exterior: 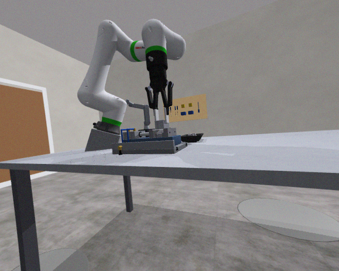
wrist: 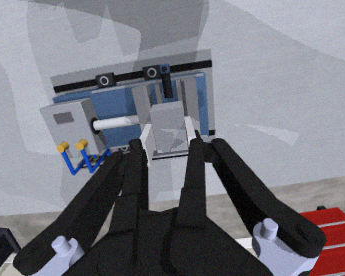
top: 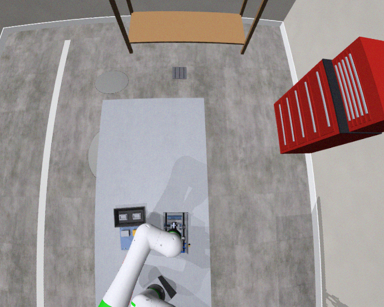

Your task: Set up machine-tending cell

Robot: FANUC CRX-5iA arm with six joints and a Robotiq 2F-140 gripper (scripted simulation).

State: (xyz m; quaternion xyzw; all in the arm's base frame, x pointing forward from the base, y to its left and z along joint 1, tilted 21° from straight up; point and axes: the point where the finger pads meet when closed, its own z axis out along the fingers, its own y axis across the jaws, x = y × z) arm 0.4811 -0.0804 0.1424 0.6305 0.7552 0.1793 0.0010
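Right now the black work stop rod is 6 cm below my hand, 5 cm to the left of it and 1 cm behind it. The rest, counted from my hand: blue infeed plate: 30 cm to the left, 18 cm behind, 15 cm below; then hose-end block: 16 cm behind, 7 cm below, 3 cm to the right; then brass blank: 27 cm to the left, 13 cm below, 12 cm behind.
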